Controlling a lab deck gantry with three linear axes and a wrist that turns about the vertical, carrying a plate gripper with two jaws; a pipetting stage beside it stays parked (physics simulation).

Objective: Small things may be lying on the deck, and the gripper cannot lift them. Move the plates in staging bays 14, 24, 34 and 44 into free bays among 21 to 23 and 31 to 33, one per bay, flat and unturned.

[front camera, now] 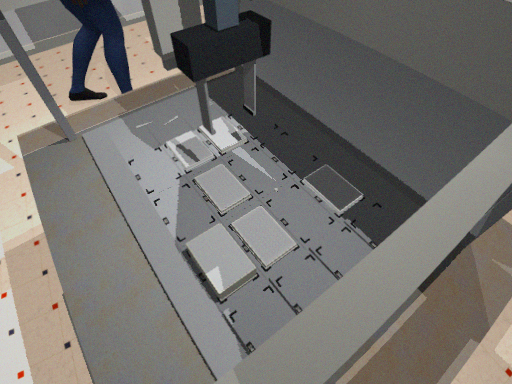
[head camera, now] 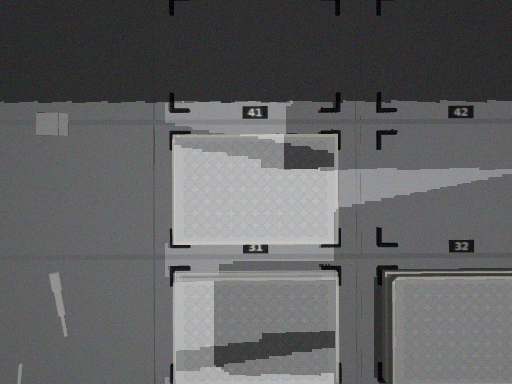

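Pixels of known places: gripper, fingertip midpoint: (front camera: 230,120); robot's base, link origin: (front camera: 130,162).
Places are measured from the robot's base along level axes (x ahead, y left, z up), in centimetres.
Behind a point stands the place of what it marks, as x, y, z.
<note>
My gripper (front camera: 231,122) {19.4, 21.0, 16.0} is raised near the far end of the deck, jaws apart and empty; it does not show in the head view. A pale plate (front camera: 225,141) {10.2, 24.3, 1.4} (head camera: 255,200) {6.4, 24.8, 1.4} lies flat in bay 31. Another plate (front camera: 201,152) {10.0, 16.8, 1.5} (head camera: 192,295) {1.7, 17.8, 1.4} lies in bay 21. A plate (front camera: 221,186) {23.0, 14.8, 1.5} (head camera: 455,335) {21.3, 14.7, 1.4} lies in bay 22 and a plate (front camera: 264,235) {39.8, 14.9, 1.4} in bay 23, both looking flat and square to their marks. Staging bays 14, 24, 34 and 44 show no plate in the front view. Bays 32 and 33 show none there either.
A thicker plate (front camera: 221,257) {39.8, 4.3, 4.2} stands in bay 13, and a plate (front camera: 333,187) {39.5, 36.3, 1.4} lies in shadow in bay 43. A small block (head camera: 52,124) {-9.6, 30.9, 0.1} and a tip-like piece (head camera: 59,304) {-8.8, 16.8, 0.5} lie left of the bays. A tiny piece (front camera: 276,190) {31.3, 25.3, 0.2} lies near bays 32 and 33.
</note>
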